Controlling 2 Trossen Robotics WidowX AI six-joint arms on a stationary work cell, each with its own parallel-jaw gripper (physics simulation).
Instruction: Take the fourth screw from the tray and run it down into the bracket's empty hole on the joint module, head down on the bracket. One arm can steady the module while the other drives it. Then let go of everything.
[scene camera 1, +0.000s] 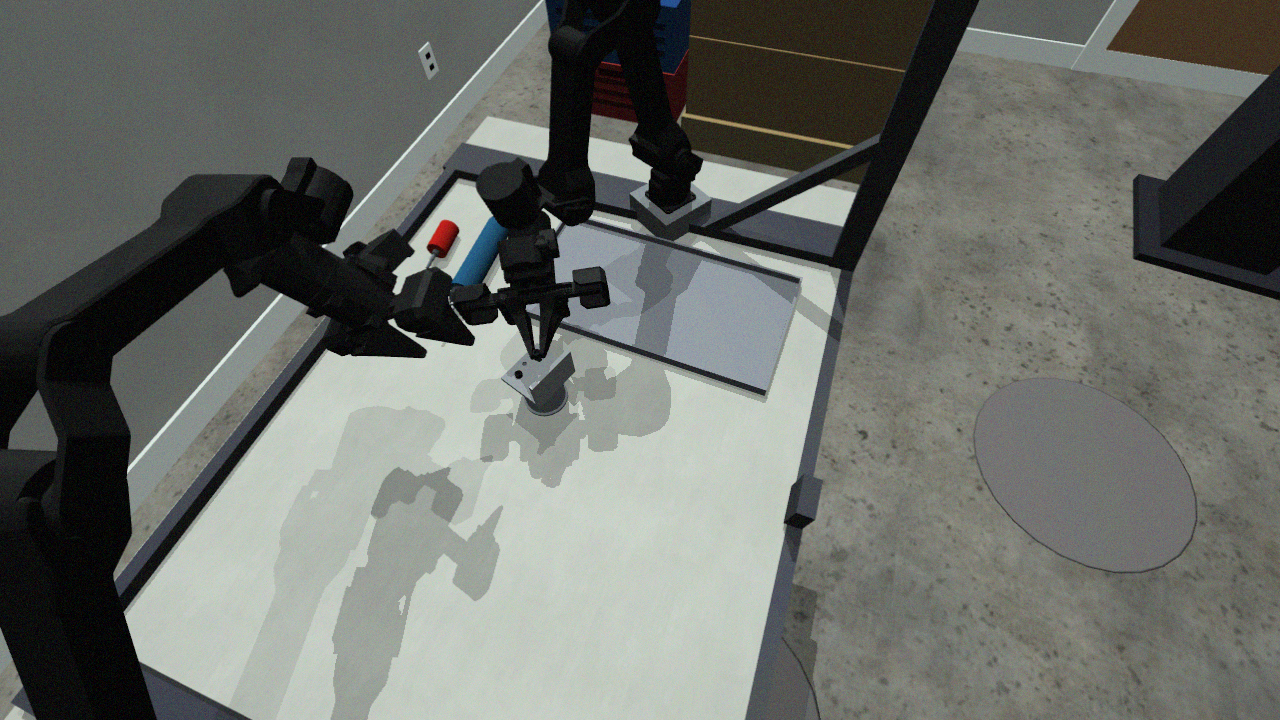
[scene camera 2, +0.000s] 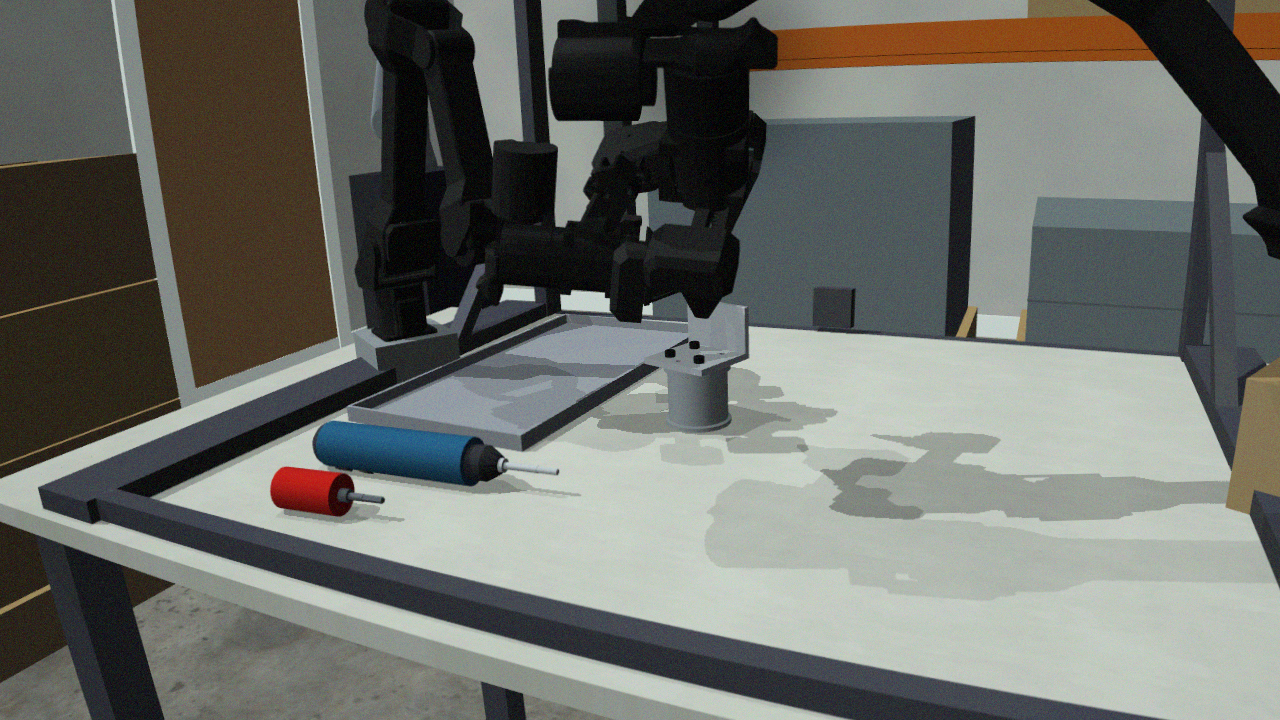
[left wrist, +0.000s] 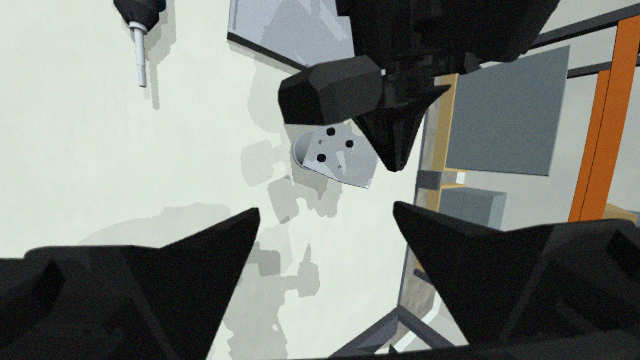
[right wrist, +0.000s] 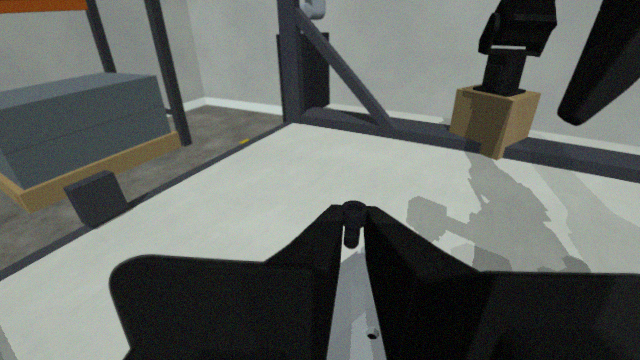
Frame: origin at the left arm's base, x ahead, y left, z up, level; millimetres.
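Seen in the pictures: left gripper, fingertip midpoint: (scene camera 1: 448, 348) (left wrist: 326, 210); right gripper, fingertip midpoint: (scene camera 1: 537, 357) (left wrist: 396, 168) (right wrist: 352, 216); left arm's base, origin of the base link: (right wrist: 498, 90); right arm's base, origin of the base link: (scene camera 1: 670, 196) (scene camera 2: 404, 332).
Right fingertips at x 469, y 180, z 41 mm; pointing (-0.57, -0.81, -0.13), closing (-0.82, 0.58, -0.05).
Note:
Pixels of each thing's top centre, then the offset from my right fingertips to it. "spot": a spot on its surface instead.
- joint module, middle of its top: (scene camera 2: 696, 357) (left wrist: 333, 150) (scene camera 1: 538, 374) 4 mm ahead, 28 mm left, 78 mm down
- empty hole, surface spot: (left wrist: 339, 167) spot: 9 mm back, 5 mm left, 81 mm down
- black screw, middle of its top: (right wrist: 353, 206) 2 mm ahead, 3 mm left, 7 mm up
- tray, middle of its top: (scene camera 2: 548, 361) (scene camera 1: 655, 290) (left wrist: 367, 29) 242 mm ahead, 52 mm left, 126 mm down
- blue driver, middle of its top: (scene camera 2: 428, 433) (scene camera 1: 469, 263) 51 mm ahead, 282 mm left, 101 mm down
- red-handled driver, middle of its top: (scene camera 2: 328, 473) (scene camera 1: 435, 240) 40 mm ahead, 373 mm left, 108 mm down
The joint module (scene camera 1: 547, 402) (scene camera 2: 698, 402) (left wrist: 301, 149) stands upright on the table. Its bracket (scene camera 2: 716, 360) (left wrist: 362, 160) carries three black screws; an empty hole (left wrist: 339, 167) shows near one edge. My right gripper (scene camera 1: 536, 354) (left wrist: 396, 168) (right wrist: 352, 216) is shut on a black screw (right wrist: 354, 212), head up and shank down, above the bracket beside its upright flange. My left gripper (scene camera 1: 448, 347) (left wrist: 326, 210) is open and empty, to the left of the module in scene camera 1. In scene camera 2 the arms overlap and hide the right fingertips. The tray (scene camera 1: 733, 313) (scene camera 2: 402, 416) lies behind the module in scene camera 1.
A blue driver (scene camera 1: 478, 252) (scene camera 2: 393, 450) and a red-handled driver (scene camera 1: 442, 236) (scene camera 2: 308, 490) lie beside the tray. A dark raised frame (scene camera 2: 358, 586) edges the table. The two grippers are close together near the module.

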